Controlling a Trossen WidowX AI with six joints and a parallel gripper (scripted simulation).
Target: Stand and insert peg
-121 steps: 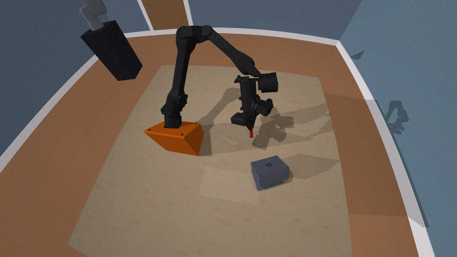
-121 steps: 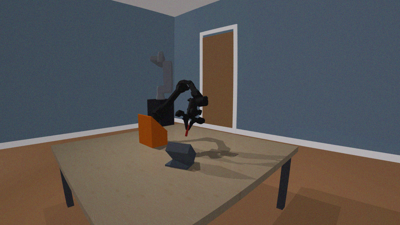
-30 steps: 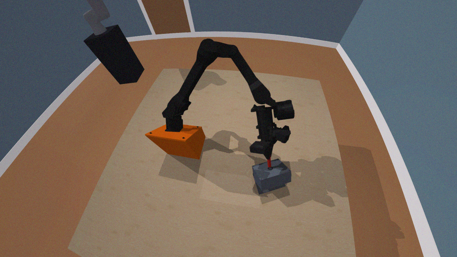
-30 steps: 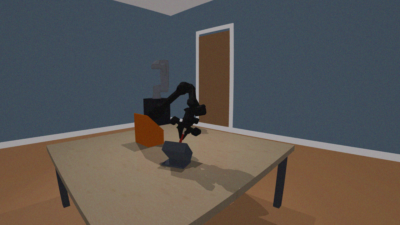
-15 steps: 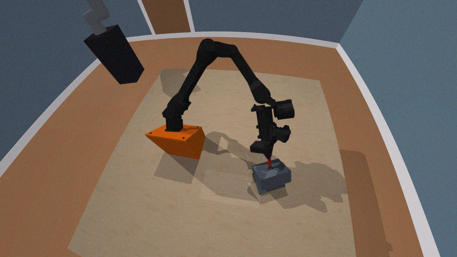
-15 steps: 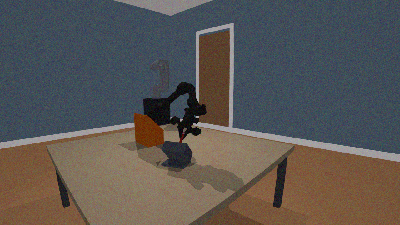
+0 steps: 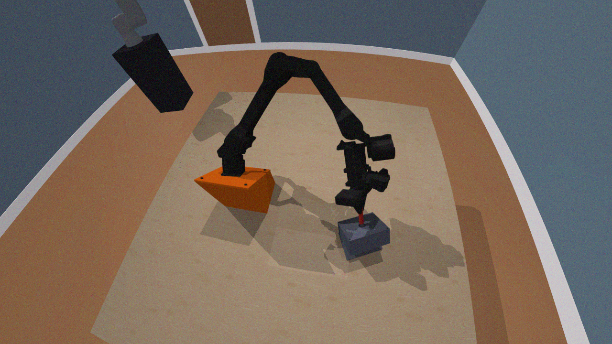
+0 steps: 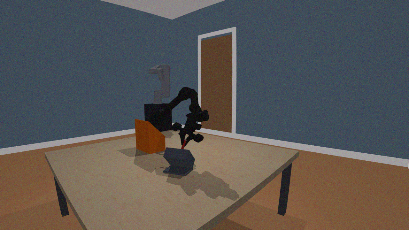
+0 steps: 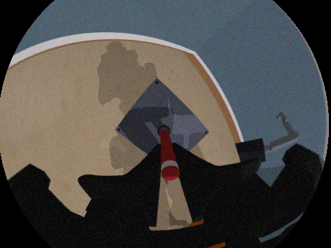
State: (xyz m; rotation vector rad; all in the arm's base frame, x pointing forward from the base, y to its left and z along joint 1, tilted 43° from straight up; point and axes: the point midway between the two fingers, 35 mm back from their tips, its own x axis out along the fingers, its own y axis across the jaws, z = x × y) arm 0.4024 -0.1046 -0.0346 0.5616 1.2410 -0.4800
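Now: gripper tip 1 cm short of the grey sloped panel, 5 cm to the left of it and 5 cm above it. Round my gripper tip: red peg (1 cm to the left, 1 cm above).
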